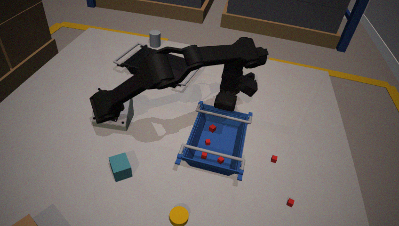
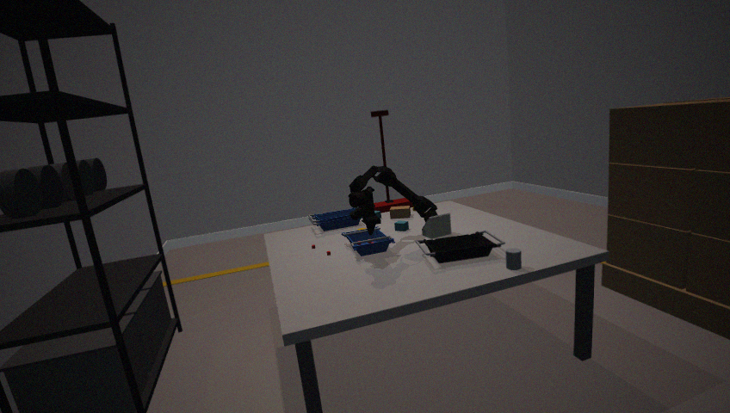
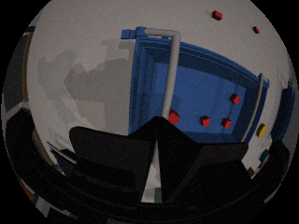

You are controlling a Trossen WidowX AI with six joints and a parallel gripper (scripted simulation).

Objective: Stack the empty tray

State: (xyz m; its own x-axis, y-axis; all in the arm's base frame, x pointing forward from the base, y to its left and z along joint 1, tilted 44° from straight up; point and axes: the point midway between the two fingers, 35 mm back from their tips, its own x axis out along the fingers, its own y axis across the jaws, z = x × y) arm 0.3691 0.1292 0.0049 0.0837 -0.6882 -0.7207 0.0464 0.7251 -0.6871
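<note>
Now: gripper tip 31 cm past the black tray, 25 cm to the right of it and 4 cm above it. Also, from my gripper tip: grey cylinder 41 cm behind, 49 cm to the left, 5 cm below.
</note>
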